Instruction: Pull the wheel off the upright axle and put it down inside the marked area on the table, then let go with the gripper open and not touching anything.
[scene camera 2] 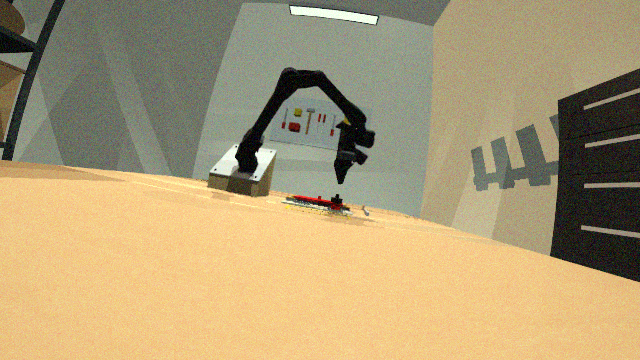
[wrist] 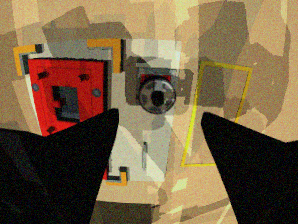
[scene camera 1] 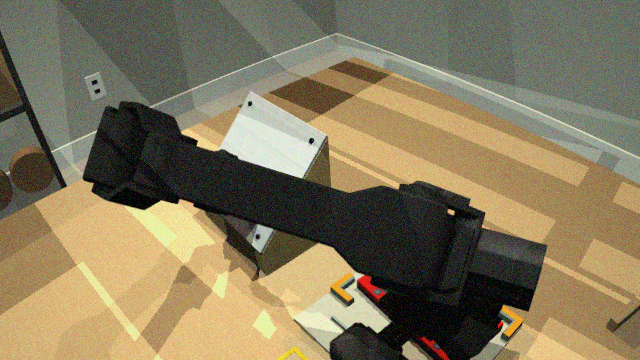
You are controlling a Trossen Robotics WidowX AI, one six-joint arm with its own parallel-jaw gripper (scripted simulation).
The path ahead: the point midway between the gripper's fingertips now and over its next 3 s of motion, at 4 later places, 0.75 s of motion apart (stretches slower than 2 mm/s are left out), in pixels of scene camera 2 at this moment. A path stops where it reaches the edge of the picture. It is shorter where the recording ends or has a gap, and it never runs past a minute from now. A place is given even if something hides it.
My gripper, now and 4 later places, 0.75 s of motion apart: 340,184; 336,200; 336,198; 336,196; 337,194
